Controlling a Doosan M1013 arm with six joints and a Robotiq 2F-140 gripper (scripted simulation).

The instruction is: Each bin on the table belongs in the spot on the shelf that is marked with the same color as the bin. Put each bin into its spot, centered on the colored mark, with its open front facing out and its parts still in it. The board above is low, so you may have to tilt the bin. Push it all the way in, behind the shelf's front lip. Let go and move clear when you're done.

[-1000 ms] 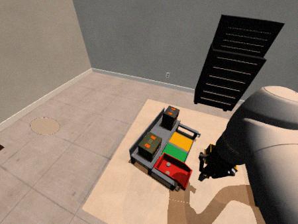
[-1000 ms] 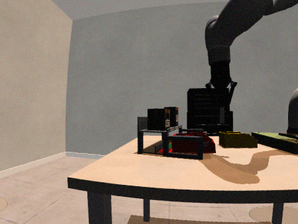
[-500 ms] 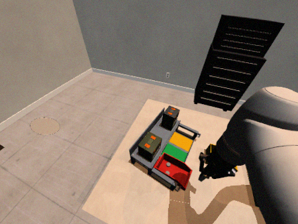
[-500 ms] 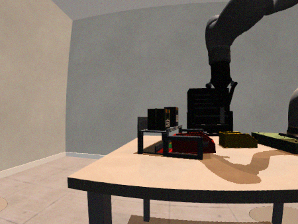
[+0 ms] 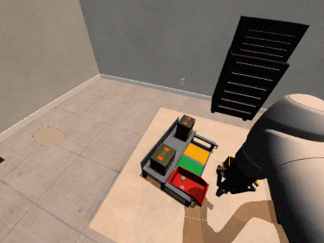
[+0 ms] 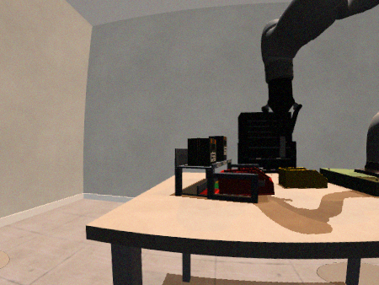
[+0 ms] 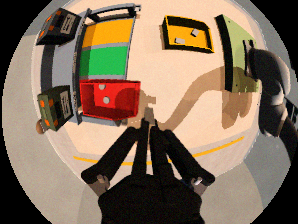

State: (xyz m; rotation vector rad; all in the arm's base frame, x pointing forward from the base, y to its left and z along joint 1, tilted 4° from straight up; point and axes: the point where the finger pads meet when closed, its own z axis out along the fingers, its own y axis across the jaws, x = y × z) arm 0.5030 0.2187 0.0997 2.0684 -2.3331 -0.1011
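The red bin is 12 cm ahead of my hand, 1 cm to the right of it and 12 cm below it. Also, from my hand: yellow bin (13 cm behind, 22 cm to the right, 13 cm below); then dark box (24 cm ahead, 26 cm to the right).
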